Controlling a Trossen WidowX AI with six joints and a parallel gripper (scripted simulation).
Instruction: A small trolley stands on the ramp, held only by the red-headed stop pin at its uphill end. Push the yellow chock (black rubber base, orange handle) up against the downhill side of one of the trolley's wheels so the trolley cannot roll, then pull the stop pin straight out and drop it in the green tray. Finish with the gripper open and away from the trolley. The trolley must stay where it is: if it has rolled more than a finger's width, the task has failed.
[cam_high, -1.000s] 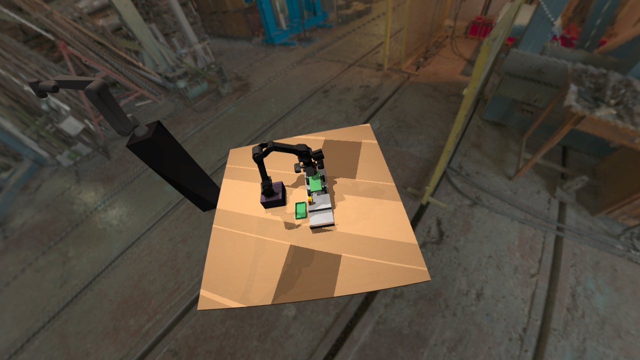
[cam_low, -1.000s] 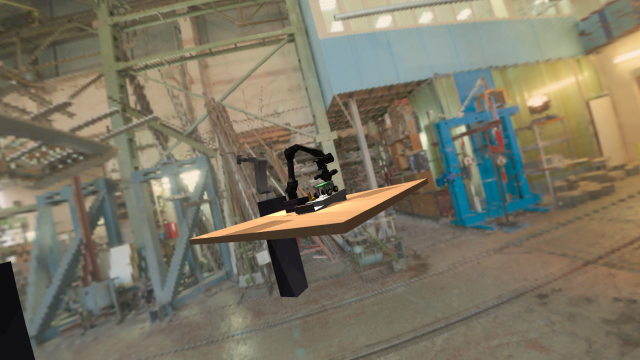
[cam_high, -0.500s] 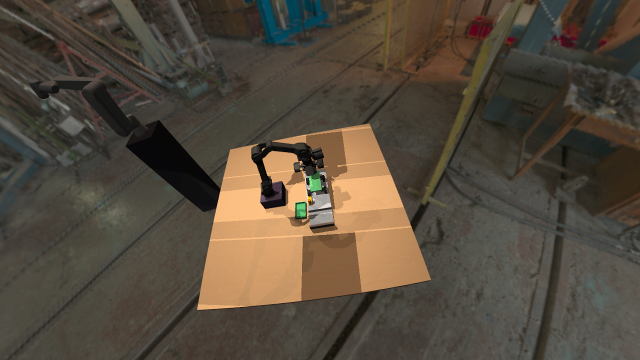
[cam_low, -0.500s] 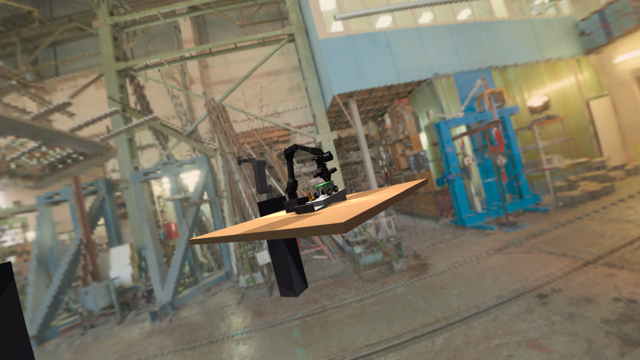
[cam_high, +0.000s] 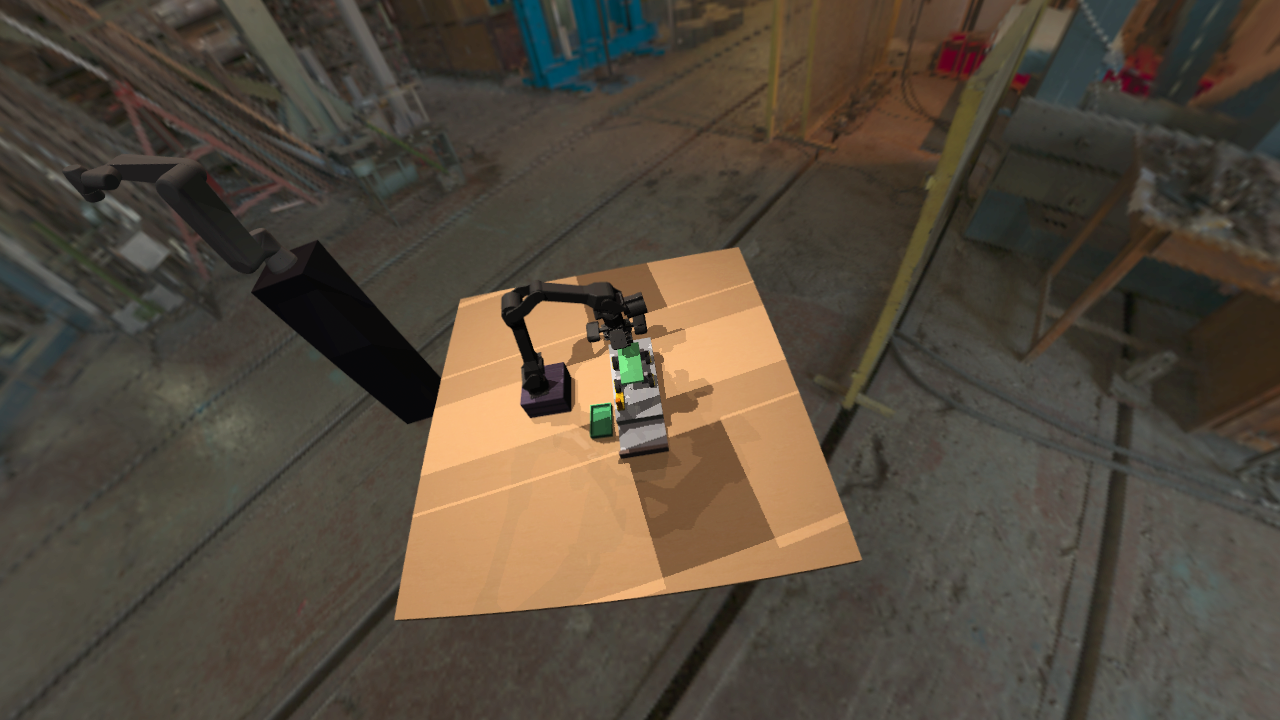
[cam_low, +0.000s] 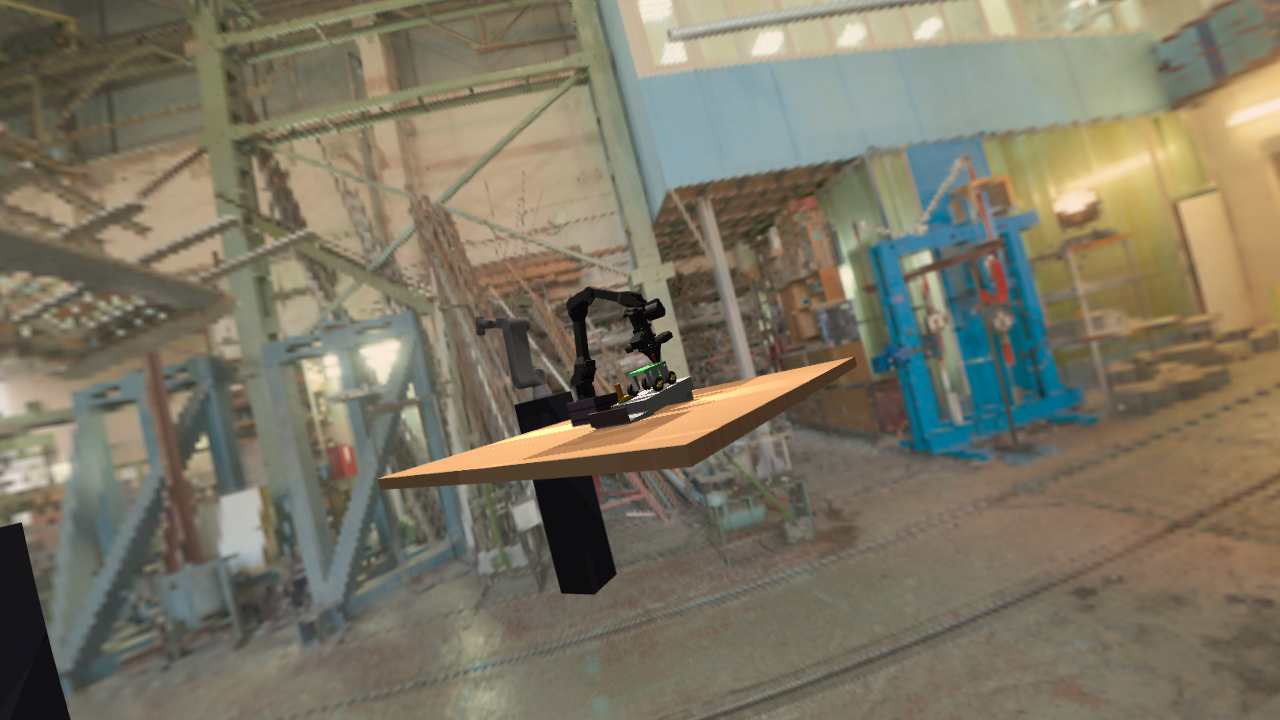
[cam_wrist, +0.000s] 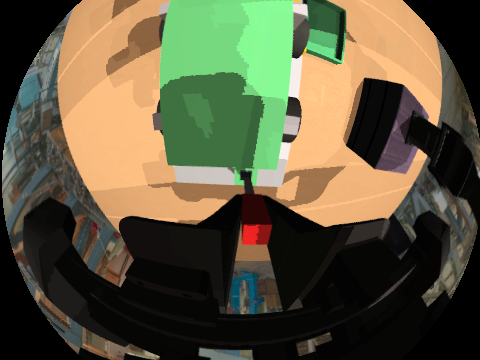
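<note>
Now: gripper tip 180 mm to the left of the yellow chock, 80 mm above it and 60 mm past it. Also, from my gripper tip: red-headed stop pin: right at my gripper tip; brown end stop: 350 mm to the right, 130 mm below, 30 mm behind; trolley: 100 mm to the right, 50 mm below, 10 mm ahead.
</note>
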